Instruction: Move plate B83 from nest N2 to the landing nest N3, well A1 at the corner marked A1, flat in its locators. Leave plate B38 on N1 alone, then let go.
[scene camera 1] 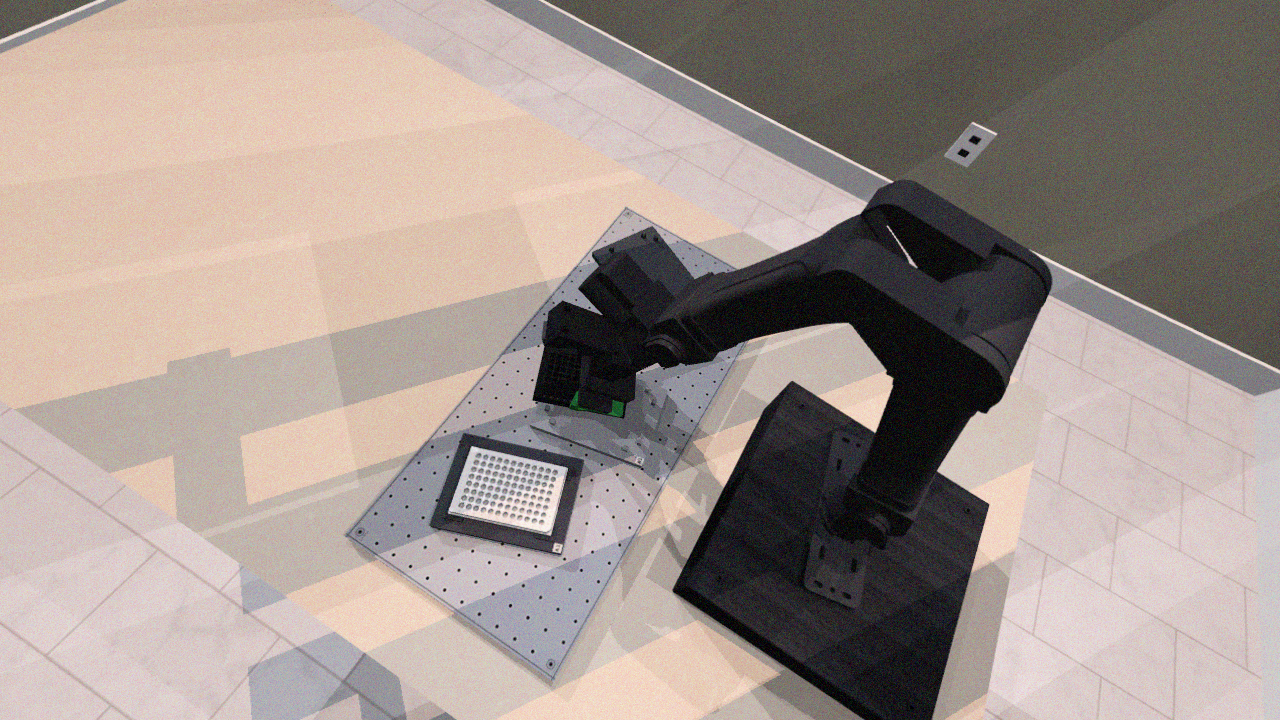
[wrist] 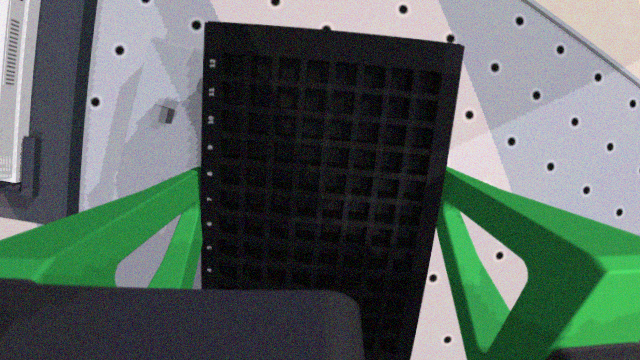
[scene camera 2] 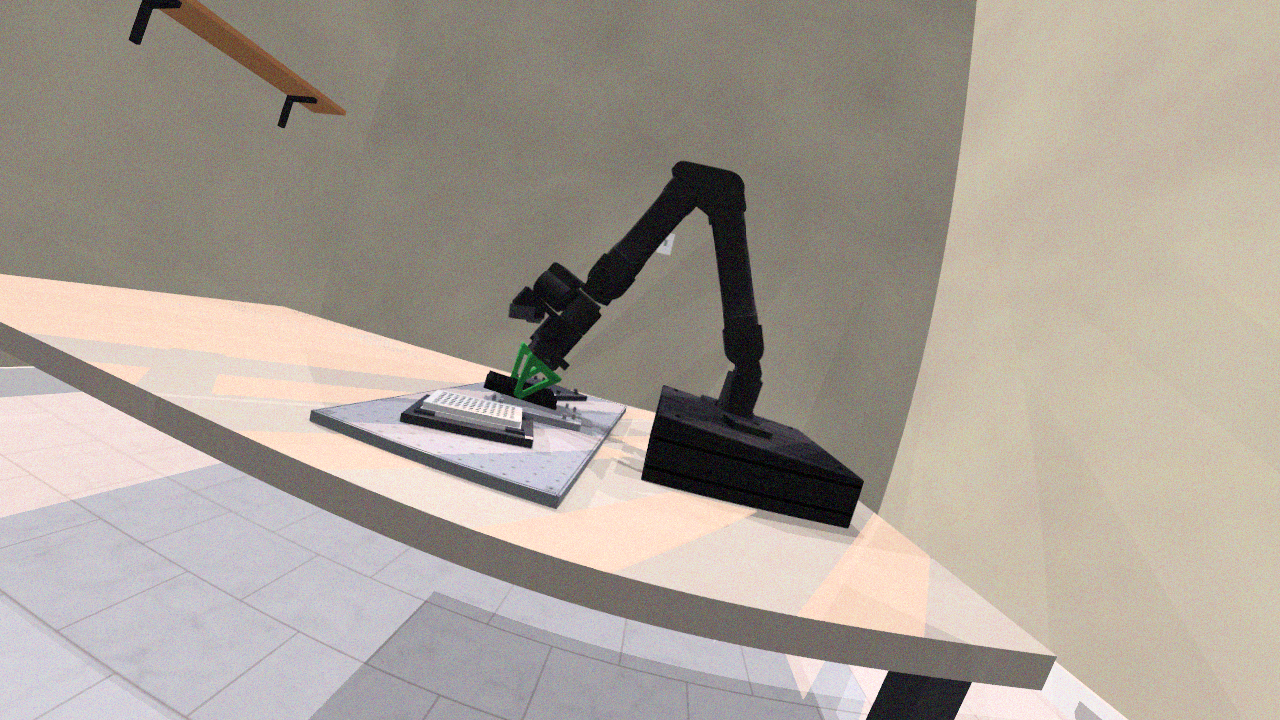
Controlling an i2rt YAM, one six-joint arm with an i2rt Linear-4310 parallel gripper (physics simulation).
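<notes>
My gripper [scene camera 1: 587, 386] [scene camera 2: 521, 392] [wrist: 320, 180] is shut on a black well plate [scene camera 1: 556, 376] [scene camera 2: 501, 383] [wrist: 320, 150], with green fingers on its two long sides. Column numbers 4 to 12 show in the wrist view; the lower end, with A1, is hidden. The plate is over the light grey middle nest [scene camera 1: 601, 439] [scene camera 2: 565, 420], seemingly a little above it; the exact gap and seating are unclear. One locator [wrist: 167, 115] shows left of the plate. A white plate [scene camera 1: 510, 490] [scene camera 2: 469, 409] [wrist: 12, 125] sits in a dark nest [scene camera 1: 501, 533] [wrist: 55, 100]. Printed plate names are unreadable.
Another dark nest [scene camera 1: 669, 257] [scene camera 2: 572, 394] is partly hidden behind the gripper. The nests stand on a perforated grey board [scene camera 1: 537, 591] [scene camera 2: 537, 483]. The arm's black base block [scene camera 1: 742, 537] [scene camera 2: 751, 474] stands beside the board.
</notes>
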